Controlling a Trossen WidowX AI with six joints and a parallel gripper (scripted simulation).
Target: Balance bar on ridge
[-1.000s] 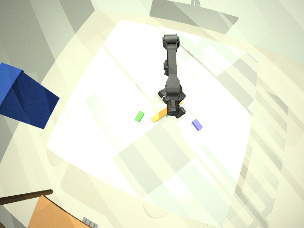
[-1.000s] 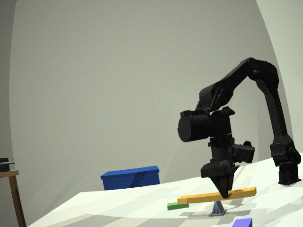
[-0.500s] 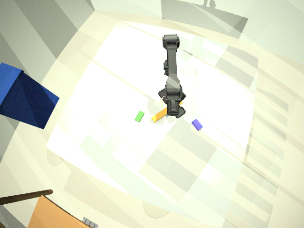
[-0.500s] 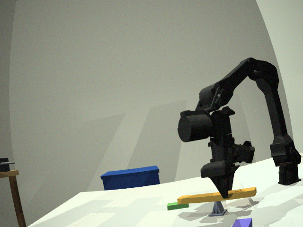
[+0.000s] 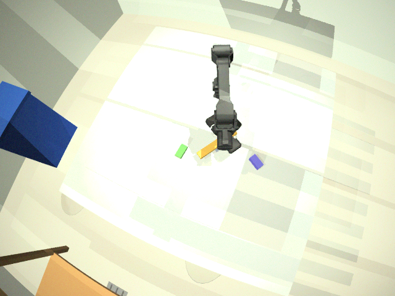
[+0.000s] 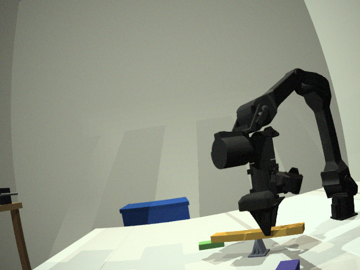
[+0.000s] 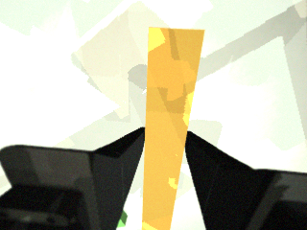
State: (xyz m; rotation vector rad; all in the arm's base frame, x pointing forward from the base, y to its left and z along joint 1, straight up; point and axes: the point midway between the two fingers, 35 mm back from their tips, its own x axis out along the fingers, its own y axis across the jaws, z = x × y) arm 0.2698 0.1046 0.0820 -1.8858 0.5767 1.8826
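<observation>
My gripper tip is now 20 mm to the left of the bar and 20 mm short of it. The rest, counted from my gripper tip: purple block (190 mm to the left, 40 mm ahead, 30 mm below); then green block (170 mm to the right, 110 mm ahead, 40 mm below).
</observation>
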